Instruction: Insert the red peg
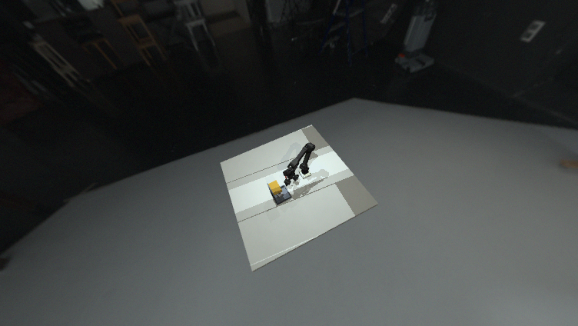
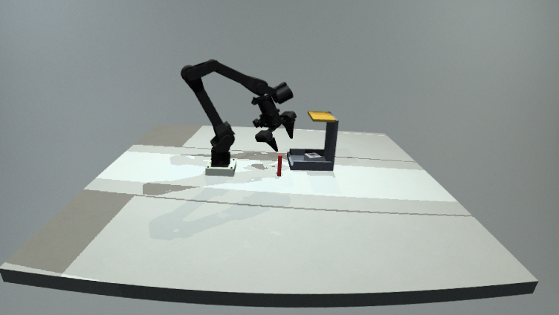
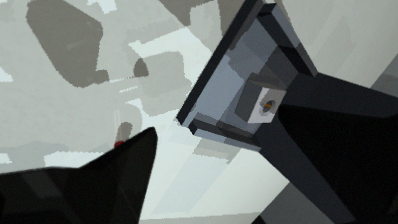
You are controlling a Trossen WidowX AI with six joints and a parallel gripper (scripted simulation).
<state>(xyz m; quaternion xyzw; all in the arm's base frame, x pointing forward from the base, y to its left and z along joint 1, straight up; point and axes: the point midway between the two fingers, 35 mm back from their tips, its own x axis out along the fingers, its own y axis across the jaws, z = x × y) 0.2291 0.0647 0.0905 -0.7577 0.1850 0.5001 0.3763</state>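
The red peg lies 100 mm to the right of my gripper tip, 50 mm below it and 20 mm behind it. From my gripper tip the other things lie so: dark back wall 190 mm ahead, 40 mm to the left, 20 mm above; yellow roof 140 mm ahead, 110 mm above, 40 mm to the left.
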